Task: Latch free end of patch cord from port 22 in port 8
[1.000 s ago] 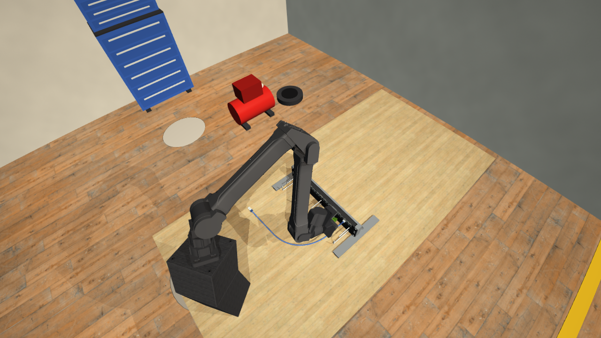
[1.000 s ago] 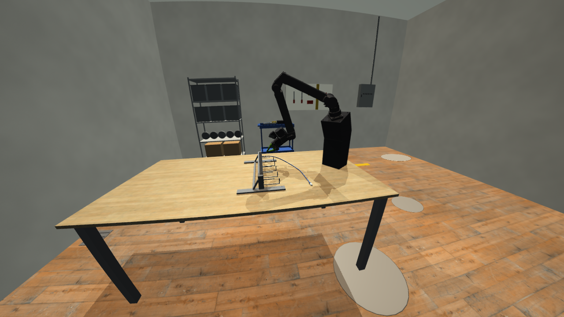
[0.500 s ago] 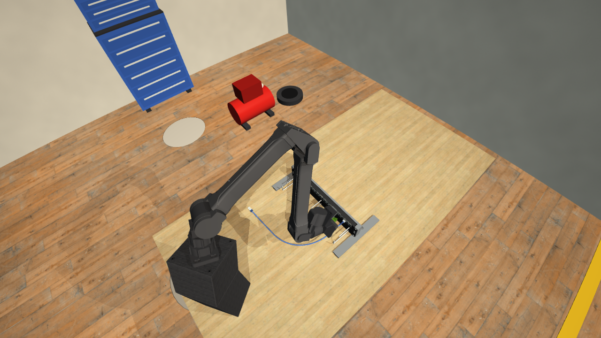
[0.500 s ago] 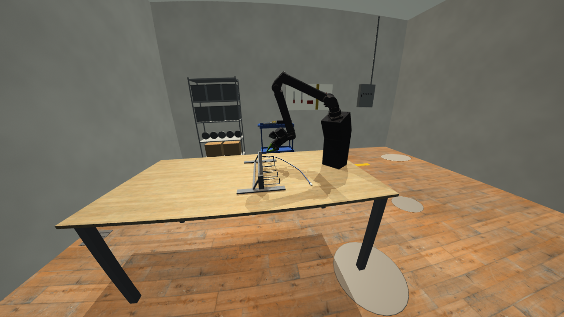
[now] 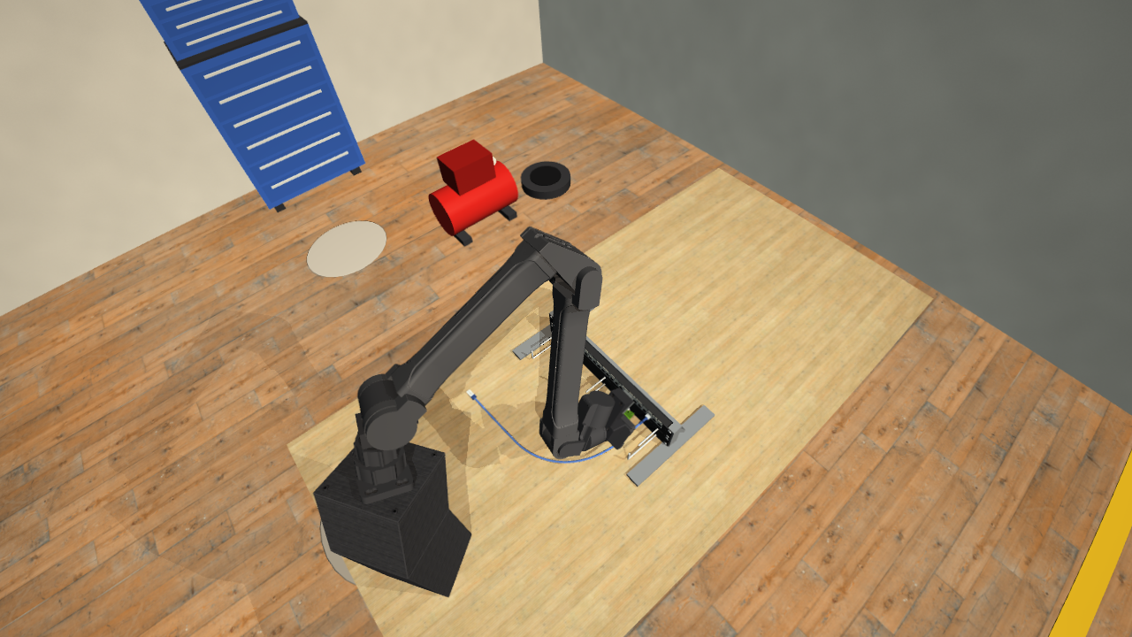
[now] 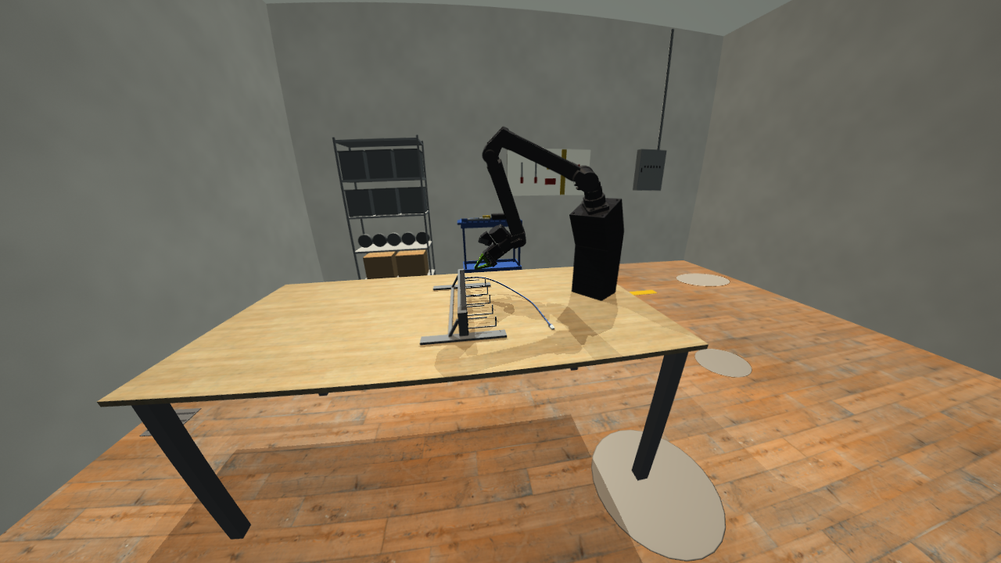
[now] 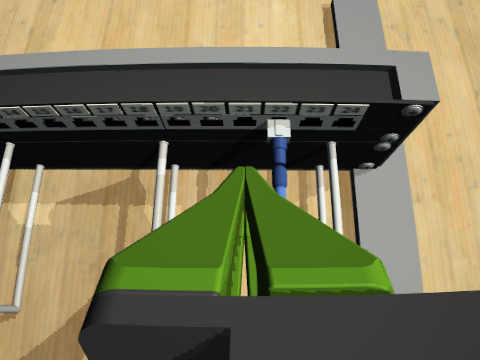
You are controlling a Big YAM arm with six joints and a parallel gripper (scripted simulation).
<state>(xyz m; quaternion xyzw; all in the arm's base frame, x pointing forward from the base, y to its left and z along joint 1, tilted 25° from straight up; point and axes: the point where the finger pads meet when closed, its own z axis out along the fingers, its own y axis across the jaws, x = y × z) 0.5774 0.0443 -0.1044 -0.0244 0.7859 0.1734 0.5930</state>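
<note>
Right now the cord plug is 330 mm behind my hand, 300 mm to the left of it and 130 mm below it.
</note>
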